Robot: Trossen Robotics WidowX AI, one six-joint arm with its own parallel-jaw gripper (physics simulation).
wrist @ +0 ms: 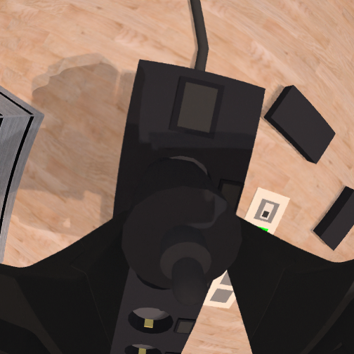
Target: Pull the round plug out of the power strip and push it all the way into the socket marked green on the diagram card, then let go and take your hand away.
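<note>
The round black plug is in the middle of the wrist view, seen from its cable end. My gripper is shut on it, one finger on each side. The plug is over the black power strip, at the socket nearest the large switch. A thin arc of that socket's rim shows past the plug; how deep the plug sits is hidden. Two other round sockets show below the plug. The pale diagram card lies right of the strip, partly covered by the right finger, with part of its green mark showing.
A large rectangular switch is at the strip's far end, where a dark cable leaves it. Two black blocks lie on the wooden table at the right. A grey metallic ridged object stands at the left edge.
</note>
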